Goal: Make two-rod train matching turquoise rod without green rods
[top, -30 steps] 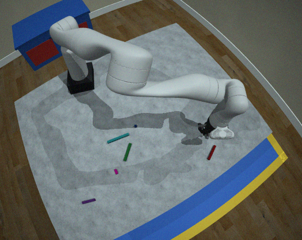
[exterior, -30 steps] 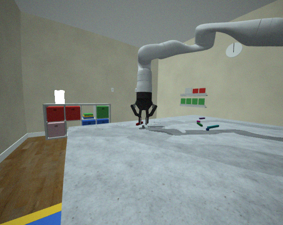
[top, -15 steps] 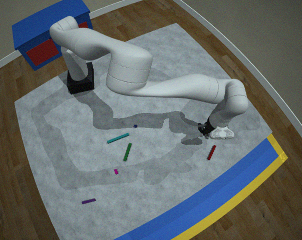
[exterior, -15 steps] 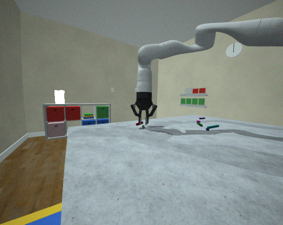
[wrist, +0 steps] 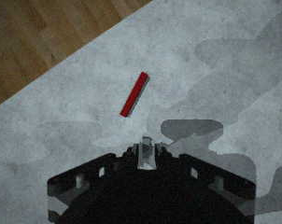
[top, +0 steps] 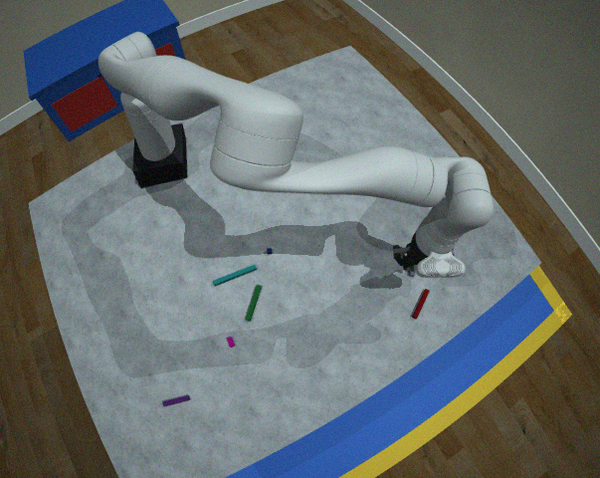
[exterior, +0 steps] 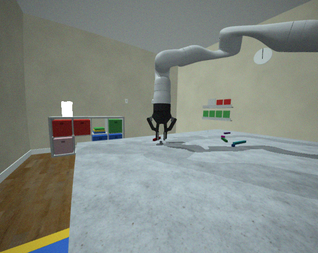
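My hand is 30 mm above the grey rod. From my hand the other things lie so: small blue rod: 230 mm behind, 220 mm to the right, 30 mm below; red rod: 70 mm ahead, 40 mm to the right, 30 mm below; green rod: 160 mm behind, 320 mm to the right, 30 mm below.
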